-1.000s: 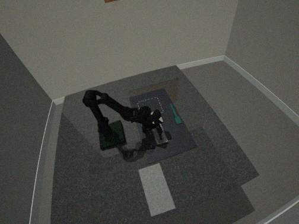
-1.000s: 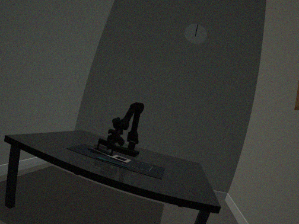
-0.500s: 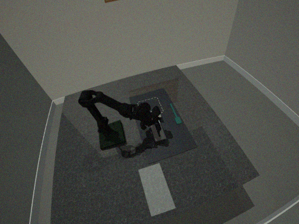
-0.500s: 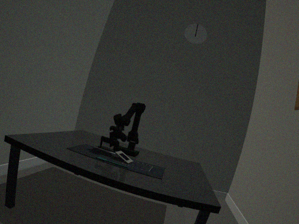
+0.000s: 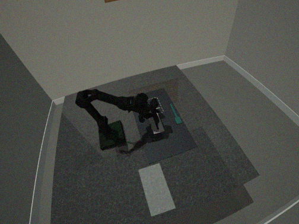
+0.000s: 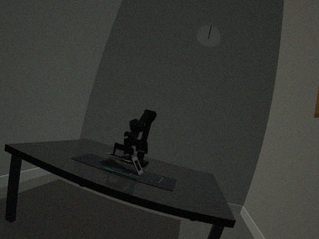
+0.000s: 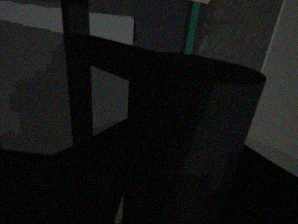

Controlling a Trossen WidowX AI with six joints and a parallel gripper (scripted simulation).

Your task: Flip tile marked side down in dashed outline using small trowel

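Right now my gripper tip is 15 cm short of the thin teal piece and 11 cm above it. Round my gripper tip: dark mat (2 cm ahead, 4 cm to the left, 13 cm below); tile (10 cm to the left, 6 cm below).
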